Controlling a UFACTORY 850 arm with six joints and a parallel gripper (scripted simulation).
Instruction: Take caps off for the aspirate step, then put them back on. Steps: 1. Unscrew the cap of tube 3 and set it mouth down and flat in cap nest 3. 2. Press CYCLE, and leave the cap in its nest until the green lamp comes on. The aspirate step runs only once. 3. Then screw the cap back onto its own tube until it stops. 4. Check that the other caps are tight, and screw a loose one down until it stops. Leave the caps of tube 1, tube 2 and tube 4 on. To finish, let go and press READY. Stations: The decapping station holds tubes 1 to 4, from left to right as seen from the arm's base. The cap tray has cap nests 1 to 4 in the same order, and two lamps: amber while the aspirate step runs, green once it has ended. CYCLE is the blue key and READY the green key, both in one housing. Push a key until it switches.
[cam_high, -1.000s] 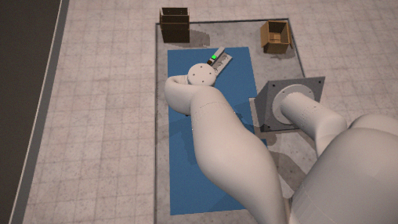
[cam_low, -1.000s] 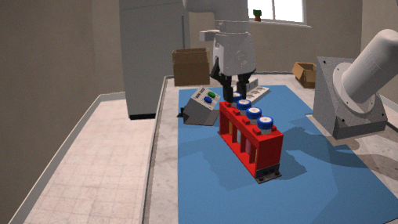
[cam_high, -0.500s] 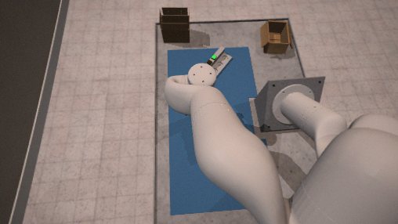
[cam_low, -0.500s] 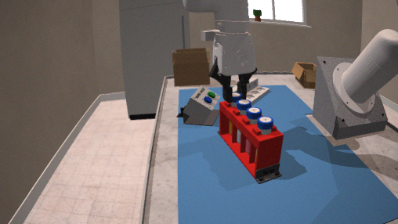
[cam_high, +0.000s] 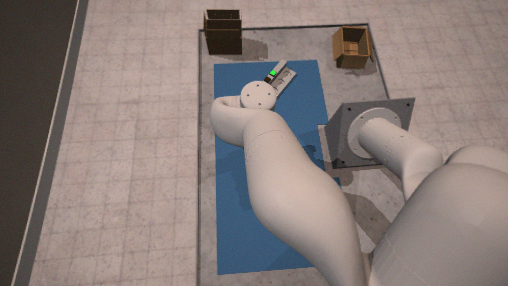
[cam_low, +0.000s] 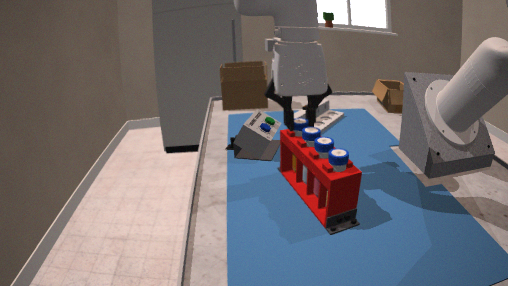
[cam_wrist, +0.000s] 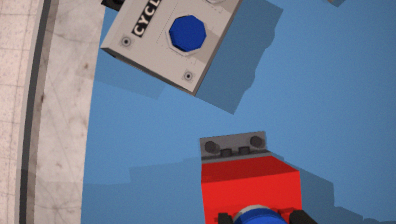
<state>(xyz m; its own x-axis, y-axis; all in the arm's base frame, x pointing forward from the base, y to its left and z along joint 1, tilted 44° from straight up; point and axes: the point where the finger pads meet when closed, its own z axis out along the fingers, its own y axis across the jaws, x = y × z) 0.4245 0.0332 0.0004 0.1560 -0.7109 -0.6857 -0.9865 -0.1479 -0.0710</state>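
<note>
Right now the cap marked 4 is 1 cm below my hand. The rest, counted from my hand: blue cap 5 cm to the left, 1 cm below, 1 cm behind; then blue key 12 cm to the right, 6 cm below, 6 cm ahead; then grey key housing 14 cm to the right, 7 cm below, 7 cm ahead.
</note>
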